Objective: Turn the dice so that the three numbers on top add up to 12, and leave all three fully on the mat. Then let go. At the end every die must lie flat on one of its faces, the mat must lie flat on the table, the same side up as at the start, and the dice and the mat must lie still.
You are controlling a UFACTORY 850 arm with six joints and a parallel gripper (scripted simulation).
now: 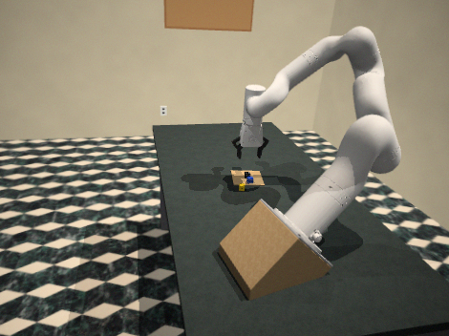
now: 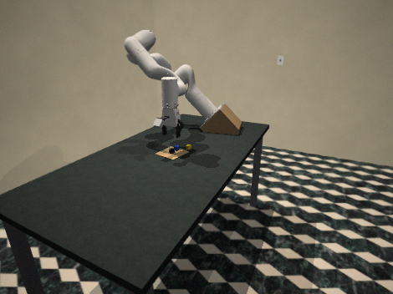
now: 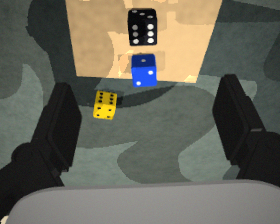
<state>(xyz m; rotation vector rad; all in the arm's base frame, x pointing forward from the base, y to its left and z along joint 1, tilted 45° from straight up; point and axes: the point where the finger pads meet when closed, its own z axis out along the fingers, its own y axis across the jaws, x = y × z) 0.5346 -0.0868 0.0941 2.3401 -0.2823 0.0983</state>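
My gripper is now 90 mm past the yellow die, 70 mm to the right of it and 100 mm above it. Round my hand: tan mat: 110 mm below; then blue die: 50 mm behind, 10 mm to the left, 100 mm below; then black die: 100 mm below.
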